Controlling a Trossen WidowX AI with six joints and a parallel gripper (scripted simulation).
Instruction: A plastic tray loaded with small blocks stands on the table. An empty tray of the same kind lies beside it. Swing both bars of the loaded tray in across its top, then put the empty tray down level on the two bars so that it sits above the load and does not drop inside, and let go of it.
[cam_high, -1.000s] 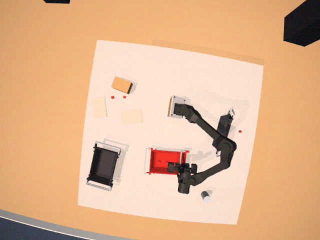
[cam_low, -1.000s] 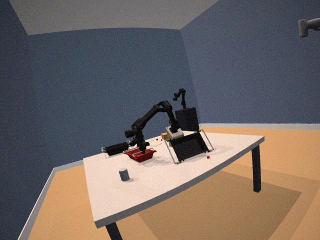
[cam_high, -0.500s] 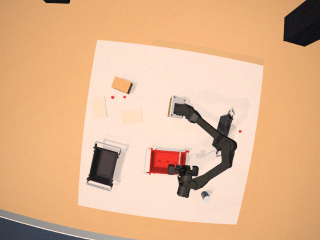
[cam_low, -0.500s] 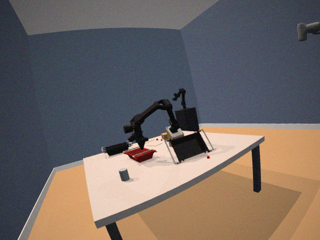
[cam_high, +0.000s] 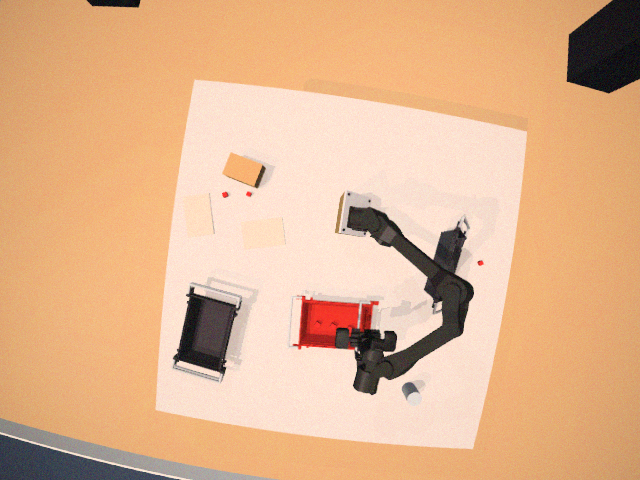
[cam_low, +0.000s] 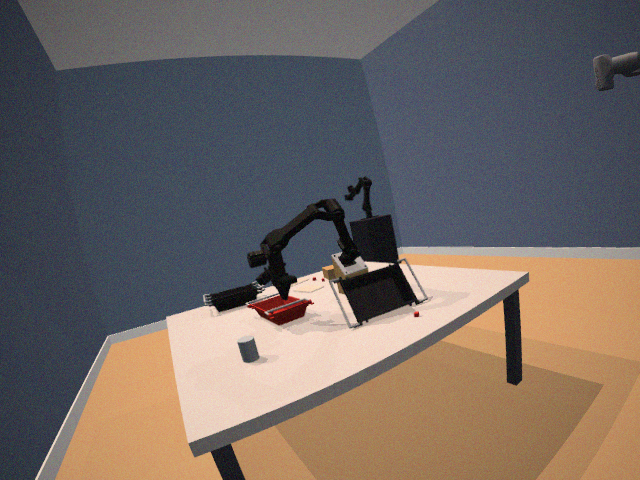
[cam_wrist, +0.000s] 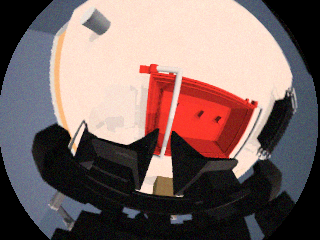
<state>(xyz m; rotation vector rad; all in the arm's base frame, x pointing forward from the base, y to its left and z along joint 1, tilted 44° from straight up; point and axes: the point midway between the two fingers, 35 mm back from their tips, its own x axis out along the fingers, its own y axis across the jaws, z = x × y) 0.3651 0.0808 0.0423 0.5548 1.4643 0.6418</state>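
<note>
The black tray is 28 cm to the left of my gripper tip, 25 cm behind it and 1 cm below it. From my gripper tip the other things lie so: grey cylinder: 24 cm to the left, 24 cm ahead, 5 cm below; tan box: 48 cm to the right, 48 cm behind, 6 cm below.
</note>
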